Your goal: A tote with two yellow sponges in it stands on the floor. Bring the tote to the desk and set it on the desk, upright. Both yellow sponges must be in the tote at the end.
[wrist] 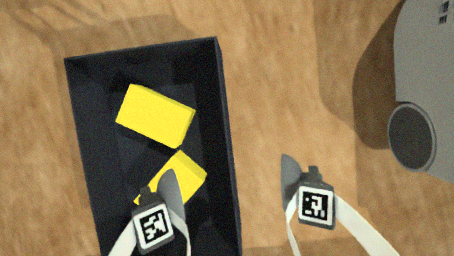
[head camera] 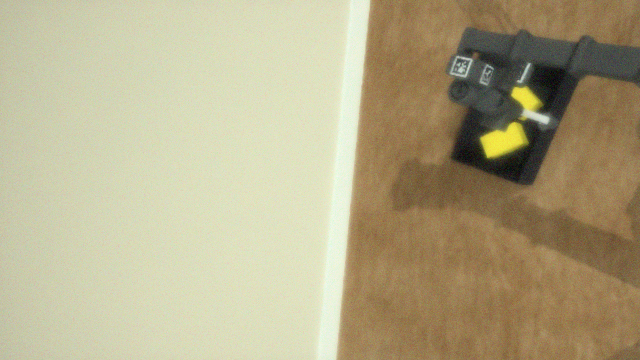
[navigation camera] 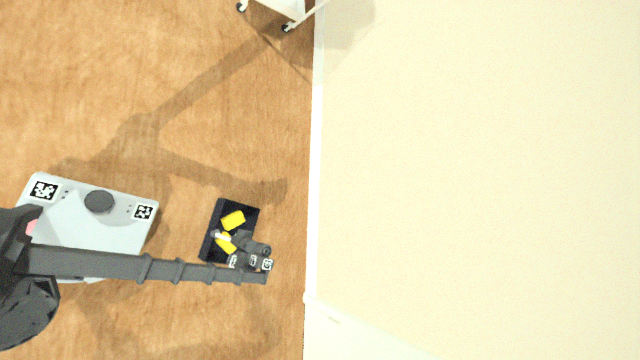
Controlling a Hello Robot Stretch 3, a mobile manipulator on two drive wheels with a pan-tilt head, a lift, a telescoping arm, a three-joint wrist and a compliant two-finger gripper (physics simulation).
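Frame: origin at the robot's base, x left, y back, z up, level; centimetres.
Seen in the pictures: gripper, fingertip midpoint: [navigation camera: 224, 235]; robot's base at its link origin: [navigation camera: 98, 200].
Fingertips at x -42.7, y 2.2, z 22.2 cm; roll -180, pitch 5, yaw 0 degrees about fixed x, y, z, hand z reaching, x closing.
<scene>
Offsets run from my fingertips to a thing's top centre. "spot": to the spot under its first point.
The black tote @(dx -10.4, dy -1.0, dz -12.2 cm) [head camera: 542, 150] [navigation camera: 209, 245] [wrist: 227, 125] stands upright on the wooden floor. One yellow sponge @(dx -11.0, dy -7.0, dz -17.4 cm) [head camera: 505, 141] [navigation camera: 233, 220] [wrist: 155, 116] lies in it. The second yellow sponge @(dx -11.7, dy +4.9, dz -17.4 cm) [head camera: 527, 97] [navigation camera: 226, 244] [wrist: 187, 175] also lies in it, partly hidden by a finger in the wrist view. My gripper [head camera: 524, 116] [navigation camera: 227, 237] [wrist: 229, 180] is open above the tote. In the wrist view one finger shows over the tote's inside and the other over floor beyond its long side wall, on the side of my base. I cannot identify the desk with certainty.
My grey base [navigation camera: 107, 230] [wrist: 425, 65] stands beside the tote. A large cream surface [head camera: 175, 175] [navigation camera: 475, 150] with a white strip [head camera: 345, 175] [navigation camera: 314, 175] lies beyond it. A wheeled white frame @(spot: dx +7.9, dy -123.9, dz -5.6 cm) [navigation camera: 280, 7] stands at the top, and a white panel [navigation camera: 350, 340] at the bottom.
</scene>
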